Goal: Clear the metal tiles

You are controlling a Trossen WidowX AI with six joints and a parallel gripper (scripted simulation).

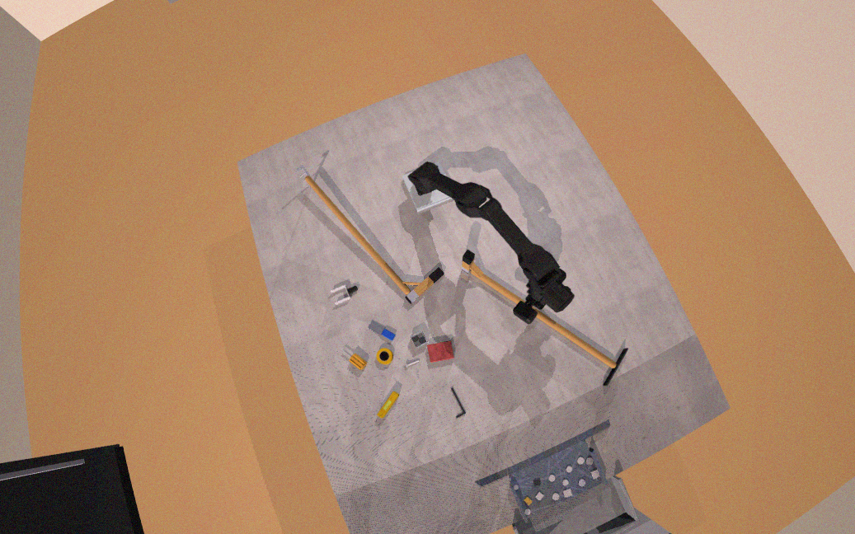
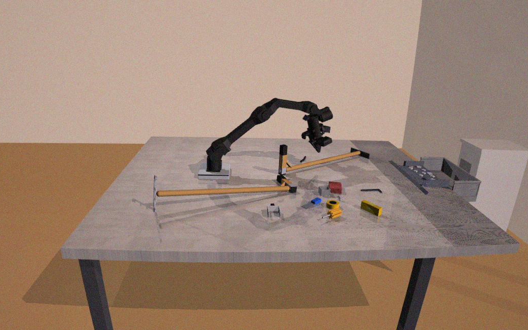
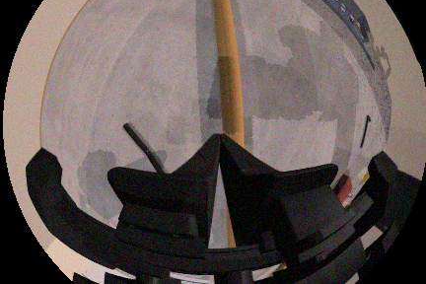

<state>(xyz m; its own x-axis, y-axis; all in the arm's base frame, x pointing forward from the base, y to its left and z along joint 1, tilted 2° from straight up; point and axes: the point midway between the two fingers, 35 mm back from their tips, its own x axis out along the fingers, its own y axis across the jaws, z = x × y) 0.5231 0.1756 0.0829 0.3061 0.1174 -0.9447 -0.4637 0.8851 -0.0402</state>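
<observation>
My gripper tip is now 30 mm short of the long scraper. From my gripper tip the other things lie so: grey box (390 mm to the right, 60 mm below, 50 mm behind); hex key (350 mm to the right, 200 mm ahead, 60 mm below); red block (340 mm to the right, 50 mm below, 10 mm ahead).
</observation>
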